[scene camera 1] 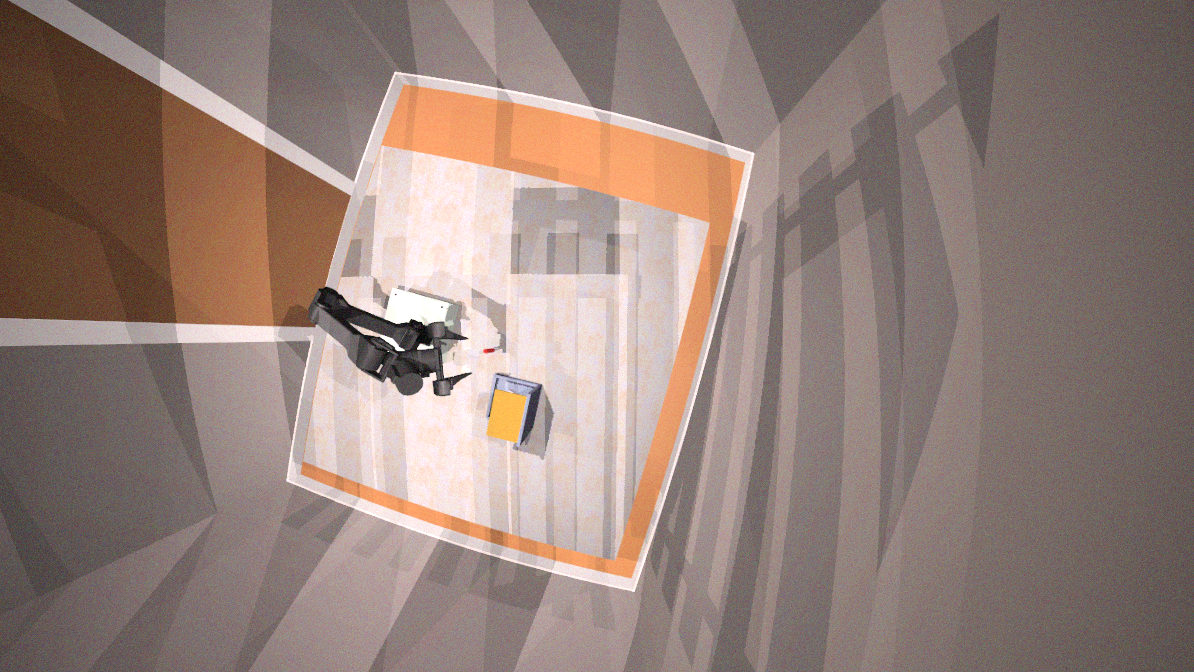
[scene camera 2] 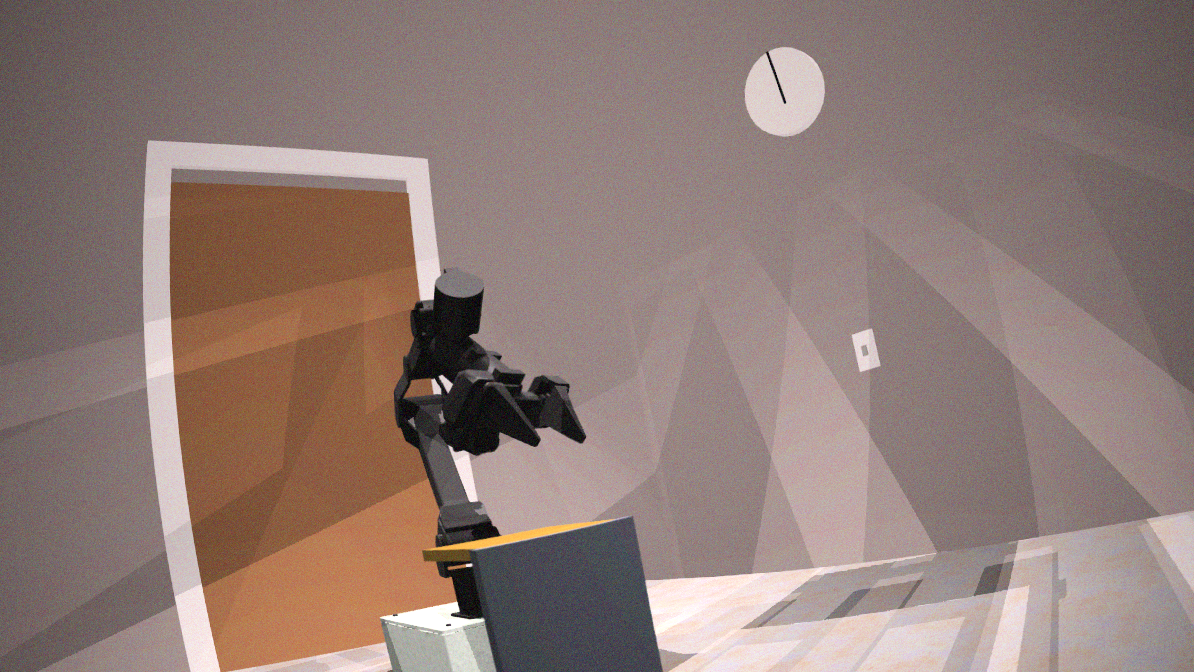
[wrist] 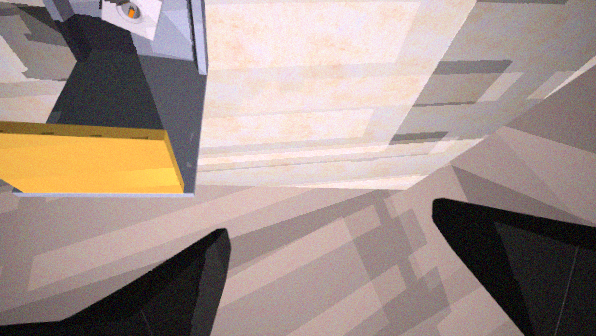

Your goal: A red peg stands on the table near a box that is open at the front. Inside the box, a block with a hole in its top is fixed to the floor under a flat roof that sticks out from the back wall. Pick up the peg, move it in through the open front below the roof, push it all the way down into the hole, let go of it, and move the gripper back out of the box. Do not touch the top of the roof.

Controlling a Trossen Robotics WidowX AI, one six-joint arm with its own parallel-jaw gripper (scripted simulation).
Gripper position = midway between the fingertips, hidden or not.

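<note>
My gripper [scene camera 2: 562, 441] is open and holds nothing; I find it in scene camera 1 too [scene camera 1: 469, 355], and again in the wrist view [wrist: 330, 223]. There is also an orange roof [scene camera 2: 458, 552], which scene camera 1 shows [scene camera 1: 505, 421] and so does the wrist view [wrist: 49, 158].
</note>
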